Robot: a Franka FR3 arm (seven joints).
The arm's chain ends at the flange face. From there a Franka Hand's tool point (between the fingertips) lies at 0.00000 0.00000 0.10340 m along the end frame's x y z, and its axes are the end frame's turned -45 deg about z.
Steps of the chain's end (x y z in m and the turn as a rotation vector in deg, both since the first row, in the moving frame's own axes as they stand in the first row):
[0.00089, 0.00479, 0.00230, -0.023, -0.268, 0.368]
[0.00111, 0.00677, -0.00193, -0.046, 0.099, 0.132]
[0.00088, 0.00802, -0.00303, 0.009, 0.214, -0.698]
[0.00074, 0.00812, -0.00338, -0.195, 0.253, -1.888]
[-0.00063, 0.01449, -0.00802, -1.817, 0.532, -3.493]
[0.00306, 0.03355, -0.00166, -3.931, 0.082, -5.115]
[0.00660, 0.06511, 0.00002, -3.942, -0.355, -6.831]
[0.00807, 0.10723, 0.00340, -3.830, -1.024, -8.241]
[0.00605, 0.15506, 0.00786, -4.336, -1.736, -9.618]
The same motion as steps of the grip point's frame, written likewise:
[-0.00313, 0.00370, 0.00230, 0.173, -0.206, 0.368]
[-0.00393, 0.00576, -0.00193, -0.103, 0.037, 0.132]
[-0.00476, 0.00655, -0.00303, -0.145, 0.158, -0.698]
[-0.00514, 0.00684, -0.00338, -0.317, 0.041, -1.888]
[-0.01224, 0.01285, -0.00808, -1.661, -0.909, -3.493]
[-0.02623, 0.03122, -0.00190, -2.838, -2.722, -5.115]
[-0.04657, 0.05560, -0.00023, -2.536, -3.038, -6.831]
[-0.07603, 0.08554, 0.00315, -1.984, -3.432, -8.241]
[-0.11279, 0.11787, 0.00752, -1.838, -4.294, -9.618]

